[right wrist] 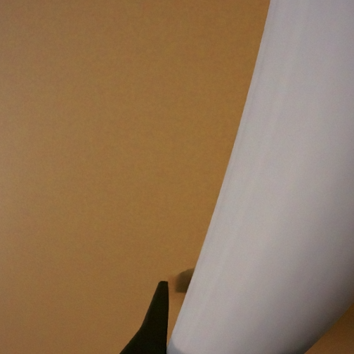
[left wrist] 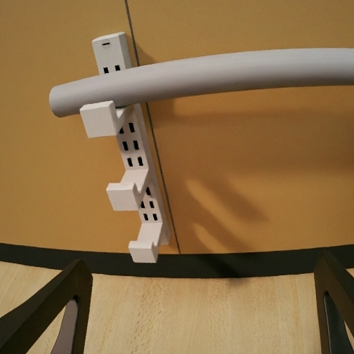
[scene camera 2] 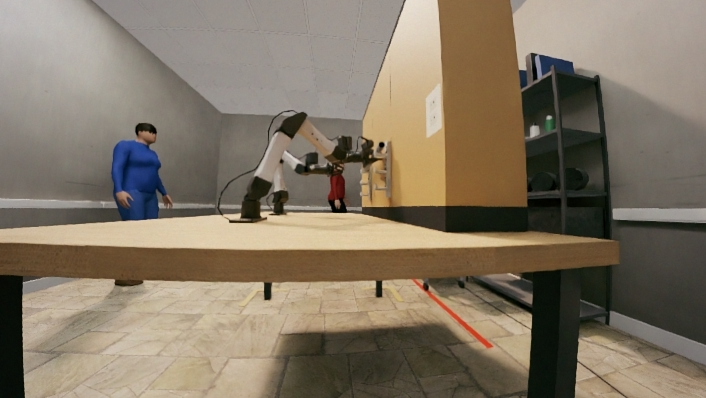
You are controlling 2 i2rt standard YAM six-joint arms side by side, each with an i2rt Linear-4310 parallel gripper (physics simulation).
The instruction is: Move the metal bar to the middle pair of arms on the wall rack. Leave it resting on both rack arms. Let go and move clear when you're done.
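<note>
The grey metal bar (scene camera 2: 381, 145) (left wrist: 215, 73) (right wrist: 280, 175) runs along the wall. In the left wrist view its far-left end lies on the top arm (left wrist: 98, 119) of the white wall rack (scene camera 2: 388, 172) (left wrist: 113, 50); the middle arm (left wrist: 122, 196) and the bottom arm (left wrist: 143, 252) below hold nothing. My left gripper (scene camera 2: 342, 170) (left wrist: 198, 269) is open and empty, back from the wall. My right gripper (scene camera 2: 378, 158) (right wrist: 202, 285) is at the bar near the closer rack upright, apparently shut on it; one finger shows beside the bar, the other is hidden behind it.
The orange wall panel (scene camera 2: 405, 115) (left wrist: 280, 165) (right wrist: 110, 150) stands on the wooden table (scene camera 2: 300, 232) (left wrist: 200, 315). A dark shelf unit (scene camera 2: 559, 150) is behind the panel at right. A person in blue (scene camera 2: 139, 170) stands at left, and a person in red (scene camera 2: 337, 188) stands beyond the arms.
</note>
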